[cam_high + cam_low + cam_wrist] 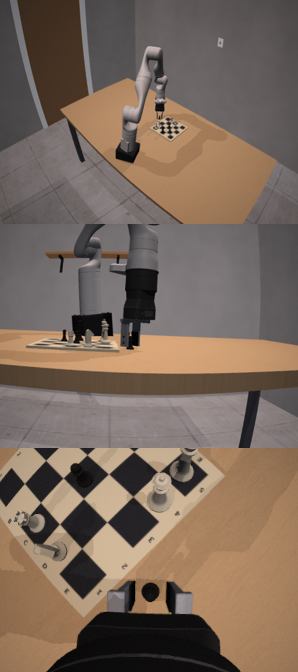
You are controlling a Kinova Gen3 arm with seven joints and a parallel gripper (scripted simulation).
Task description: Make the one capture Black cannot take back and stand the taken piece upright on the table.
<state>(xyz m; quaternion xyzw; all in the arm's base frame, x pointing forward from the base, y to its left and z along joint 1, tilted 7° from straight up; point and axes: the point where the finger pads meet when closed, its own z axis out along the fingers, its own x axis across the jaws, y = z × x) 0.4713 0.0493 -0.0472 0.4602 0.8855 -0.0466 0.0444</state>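
Right now the tall white piece is 120 mm behind my hand, 50 mm to the right of it and 10 mm above it. The rest, counted from my hand: chessboard (60 mm behind, 130 mm to the right, 20 mm below).
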